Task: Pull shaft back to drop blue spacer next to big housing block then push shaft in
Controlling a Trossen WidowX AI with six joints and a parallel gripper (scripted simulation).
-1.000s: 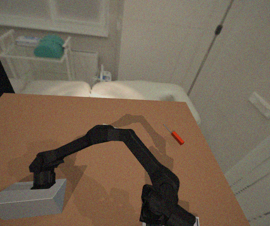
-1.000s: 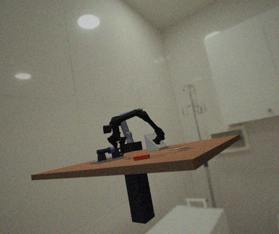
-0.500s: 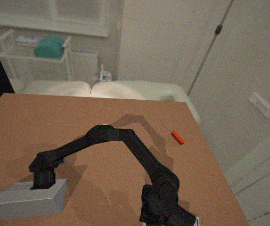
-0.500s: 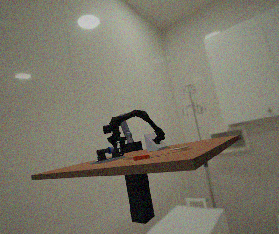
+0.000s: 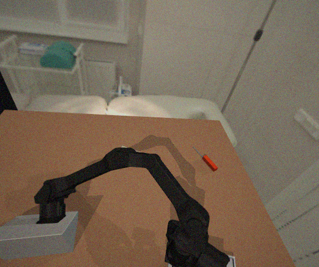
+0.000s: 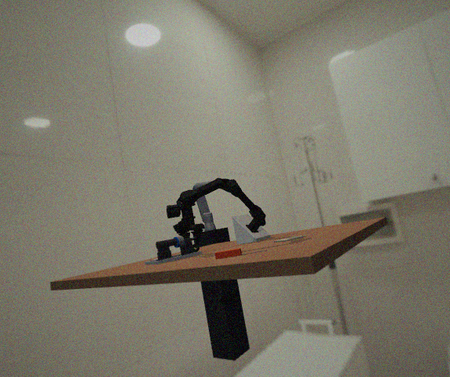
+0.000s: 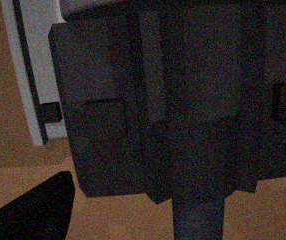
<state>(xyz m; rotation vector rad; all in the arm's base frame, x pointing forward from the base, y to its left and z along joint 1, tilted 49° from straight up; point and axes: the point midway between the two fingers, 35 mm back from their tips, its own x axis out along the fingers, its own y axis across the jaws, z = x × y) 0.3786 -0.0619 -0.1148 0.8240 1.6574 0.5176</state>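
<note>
My gripper tip is 5 cm short of the dark shaft, 3 cm below it and 1 cm to the left of it. From my gripper tip the other things lie so: white card: 47 cm to the left, 14 cm behind, 4 cm below; blue spacer: 9 cm ahead, 3 cm above, 2 cm to the right; pale grey spacer: 6 cm ahead, 3 cm above, 2 cm to the right.
</note>
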